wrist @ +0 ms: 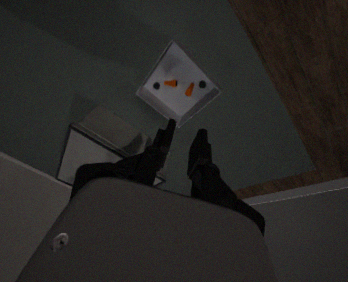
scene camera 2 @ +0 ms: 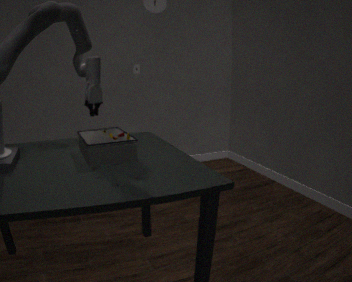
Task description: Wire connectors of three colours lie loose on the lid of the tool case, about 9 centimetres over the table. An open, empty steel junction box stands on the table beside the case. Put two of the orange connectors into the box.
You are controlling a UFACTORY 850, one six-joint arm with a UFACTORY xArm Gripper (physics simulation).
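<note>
The steel junction box [wrist: 197, 106] stands on the table in the wrist view; it does not show in the scene view. Two orange connectors lie apart inside it, one orange connector [wrist: 170, 83] to the left and the other orange connector [wrist: 189, 90] to the right. The tool case [scene camera 2: 111, 154] [wrist: 87, 153] stands beside the box. On its lid in the scene view lie small red [scene camera 2: 121, 134] and yellow [scene camera 2: 111, 135] connectors, with another yellow connector [scene camera 2: 128, 136] near the edge. My gripper [scene camera 2: 93, 114] [wrist: 184, 134] is open and empty, high above the table and box.
The dark green table [scene camera 2: 172, 175] [wrist: 245, 125] carries the case and the box. Its edge and the wooden floor [scene camera 2: 260, 220] [wrist: 295, 65] show at the right. The robot's base [scene camera 2: 7, 156] stands at the left of the table in the scene view.
</note>
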